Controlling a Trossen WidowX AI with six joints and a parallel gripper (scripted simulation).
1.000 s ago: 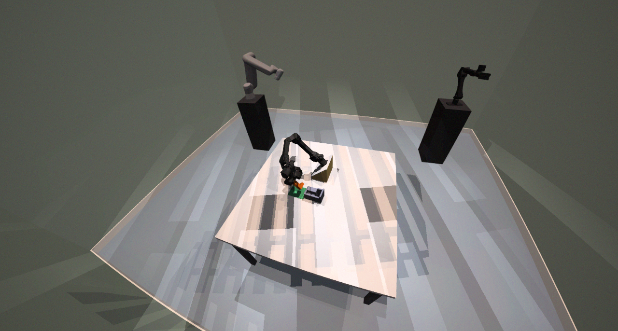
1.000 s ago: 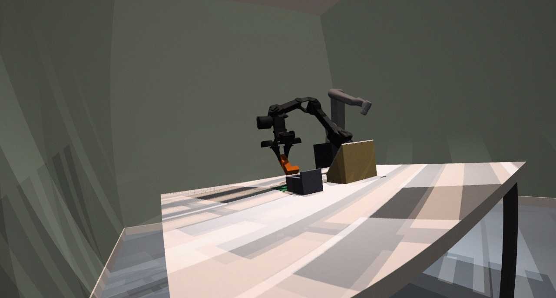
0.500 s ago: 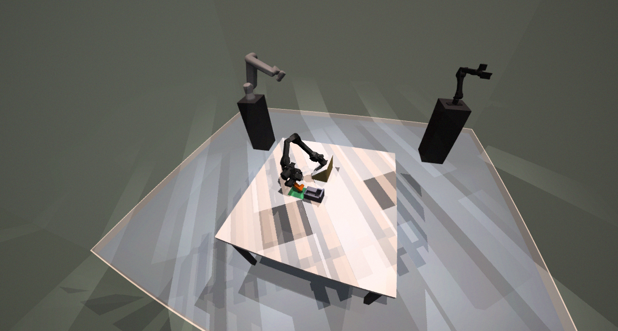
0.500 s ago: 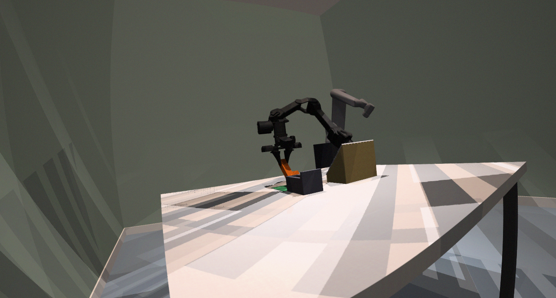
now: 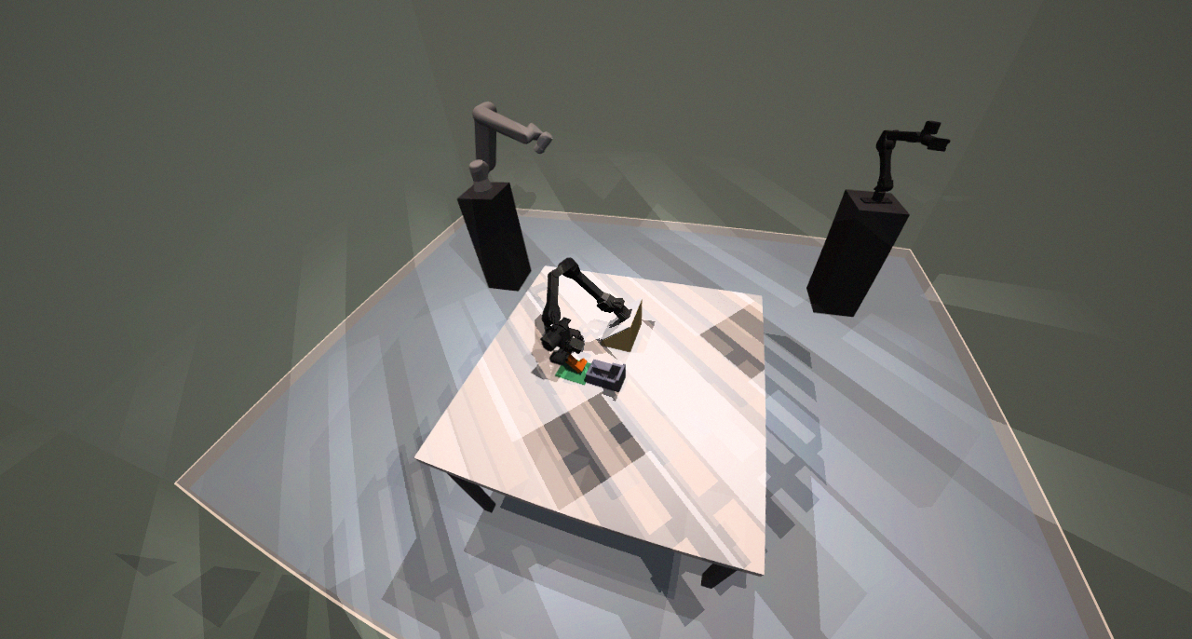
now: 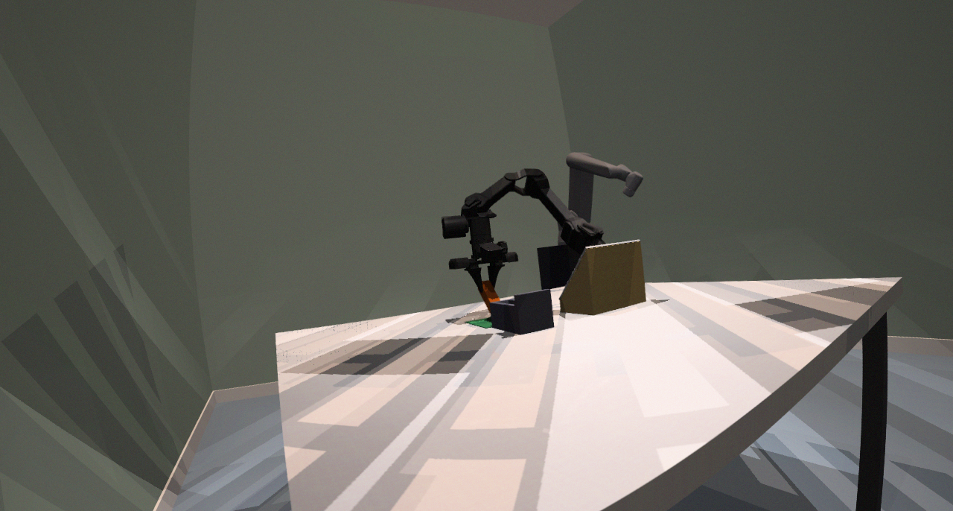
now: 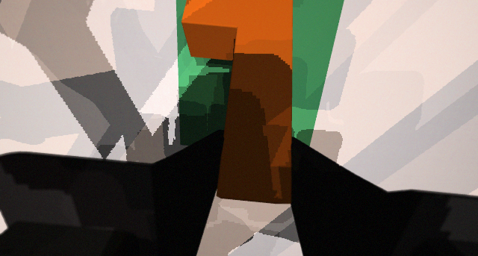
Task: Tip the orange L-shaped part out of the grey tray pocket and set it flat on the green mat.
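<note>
Right now my gripper tip is 30 mm to the right of the orange L-shaped part, 30 mm above it and 10 mm past it. Round my gripper tip: green mat (100 mm below, 20 mm to the left).
</note>
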